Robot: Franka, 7 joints.
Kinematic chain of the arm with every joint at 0, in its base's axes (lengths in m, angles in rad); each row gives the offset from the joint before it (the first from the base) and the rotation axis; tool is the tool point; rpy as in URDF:
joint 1: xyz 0 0 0.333 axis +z
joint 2: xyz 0 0 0 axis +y
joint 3: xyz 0 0 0.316 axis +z
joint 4: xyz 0.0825 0 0 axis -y
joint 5: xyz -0.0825 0 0.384 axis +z
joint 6: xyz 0 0 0 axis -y
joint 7: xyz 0.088 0 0 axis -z
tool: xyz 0 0 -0.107 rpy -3.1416 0 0
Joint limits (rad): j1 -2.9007..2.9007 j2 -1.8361..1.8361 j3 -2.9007..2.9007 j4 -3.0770..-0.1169 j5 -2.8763..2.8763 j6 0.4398..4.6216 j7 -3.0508..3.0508
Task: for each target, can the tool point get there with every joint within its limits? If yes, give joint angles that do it. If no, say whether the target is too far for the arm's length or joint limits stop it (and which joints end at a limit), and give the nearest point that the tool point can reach.
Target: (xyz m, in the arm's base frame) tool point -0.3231 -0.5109 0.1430
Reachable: yes | joints 1.8206 -1.0501 2.0983 -1.9335 -1.1712 3.3502 -0.7254
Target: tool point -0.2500 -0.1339 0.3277
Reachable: yes | joints -1.1510 -0.5840 -2.0167 -2.8236 1.3664 0.7604 2.4767
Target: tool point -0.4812 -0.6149 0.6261
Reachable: yes | joints -1.8168 1.3912 -1.8539 -0.7173 -1.6410 1.9558 -0.7747
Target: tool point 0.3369 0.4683 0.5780
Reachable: yes | joints 1.9181 -0.1335 -0.9333 -1.9139 0.1074 2.3066 -1.9738
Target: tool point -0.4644 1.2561 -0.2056
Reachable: no: too far | nearest point -0.2760 0.7465 0.0129 | short by 0.586 m
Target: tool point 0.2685 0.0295 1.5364
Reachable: no: too far | nearest point 0.1868 0.0205 1.1701 | short by 0.375 m
